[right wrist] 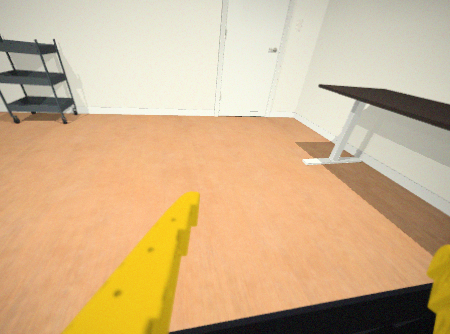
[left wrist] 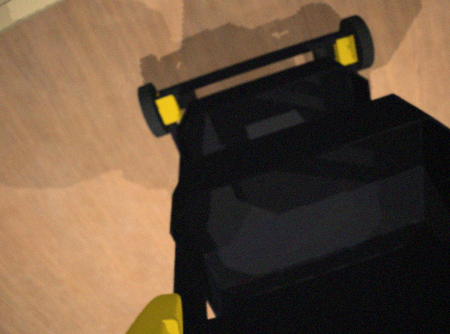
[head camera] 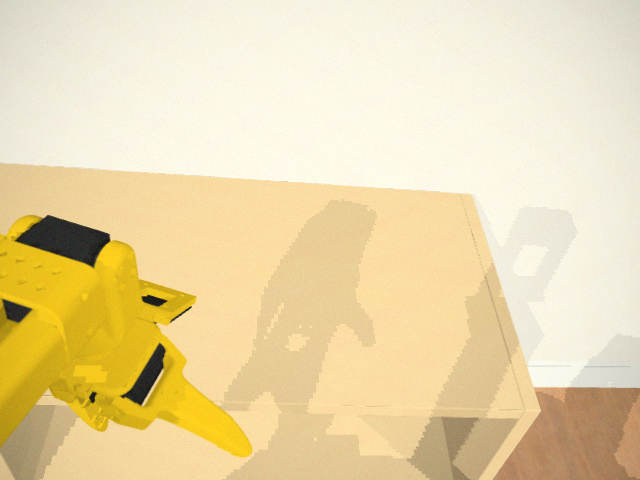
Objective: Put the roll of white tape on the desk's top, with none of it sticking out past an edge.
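The roll of white tape does not show in any of the three views. The desk [right wrist: 395, 100] has a dark top and a white leg, and stands against the wall at the right of the right wrist view. My left gripper [head camera: 173, 439] is open and empty over the front part of a light wooden unit; one jaw [left wrist: 160, 317] shows at the bottom of the left wrist view. My right gripper [right wrist: 317, 222] is open and empty, its two jaws wide apart in front of the floor. What lies behind the left arm in the head view is hidden.
The light wooden unit [head camera: 418, 242] has open compartments below its top and stands against a white wall [head camera: 320, 93]. A dark three-tier trolley [right wrist: 36, 78] stands at the far left in the right wrist view, and a white door [right wrist: 252, 70] at the back. My black cart body [left wrist: 300, 230] fills much of the left wrist view.
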